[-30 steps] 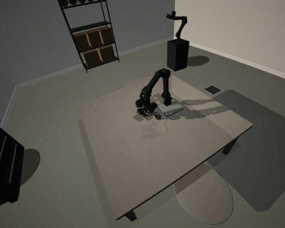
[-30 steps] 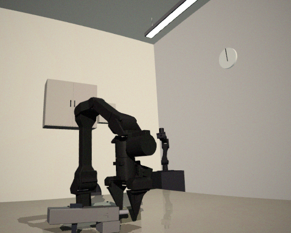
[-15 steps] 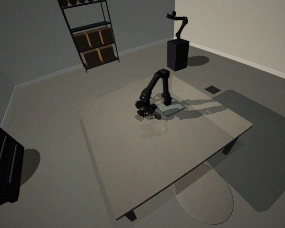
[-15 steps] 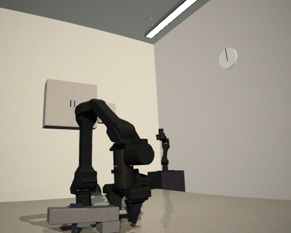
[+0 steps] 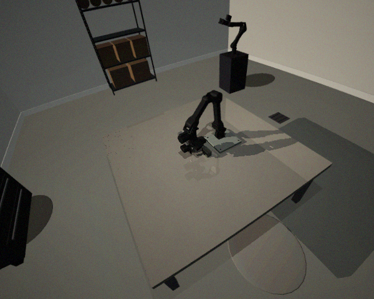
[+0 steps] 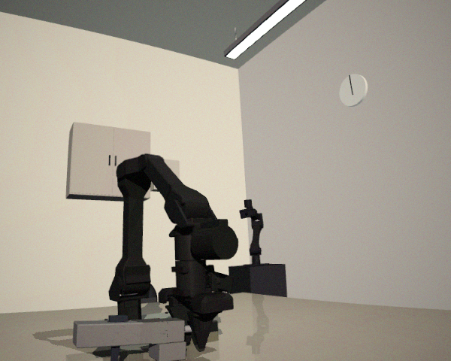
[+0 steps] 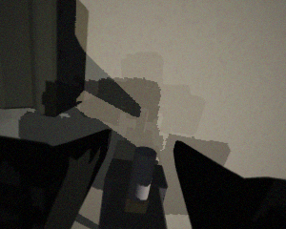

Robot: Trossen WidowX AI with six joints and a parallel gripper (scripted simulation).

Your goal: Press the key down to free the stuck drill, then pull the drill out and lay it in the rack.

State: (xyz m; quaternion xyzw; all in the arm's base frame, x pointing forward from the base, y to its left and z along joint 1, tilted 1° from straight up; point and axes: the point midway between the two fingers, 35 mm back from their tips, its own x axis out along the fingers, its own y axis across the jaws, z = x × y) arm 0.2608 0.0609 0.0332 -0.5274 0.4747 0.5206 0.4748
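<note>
My gripper tip is now 5 cm to the left of the tan drill, 4 cm below it and 1 cm short of it. The rest, counted from my gripper tip: rack (8 cm behind, 4 cm to the left); dark key (14 cm to the right, 4 cm above, 1 cm ahead); long grey housing block (11 cm to the right, 3 cm above, 1 cm ahead).
</note>
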